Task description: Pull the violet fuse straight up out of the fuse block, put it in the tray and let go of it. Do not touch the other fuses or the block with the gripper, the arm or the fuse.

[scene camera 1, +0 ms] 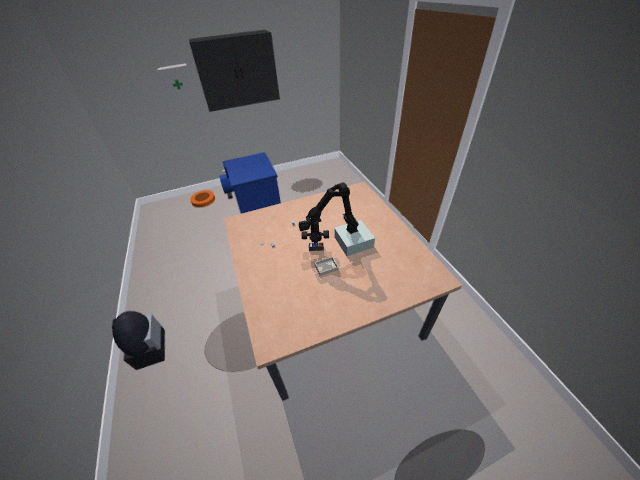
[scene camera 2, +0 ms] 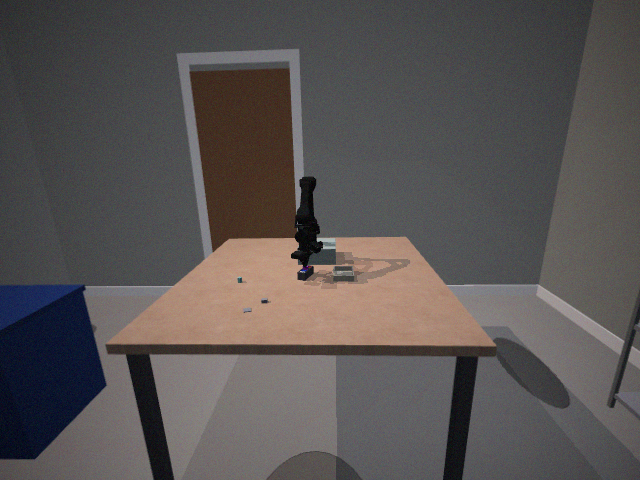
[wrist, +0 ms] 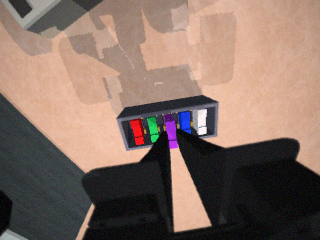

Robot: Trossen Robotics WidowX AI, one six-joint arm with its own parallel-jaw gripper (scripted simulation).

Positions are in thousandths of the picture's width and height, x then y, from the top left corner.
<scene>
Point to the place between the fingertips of my gripper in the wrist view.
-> At 536,560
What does my gripper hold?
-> A violet fuse.
</scene>
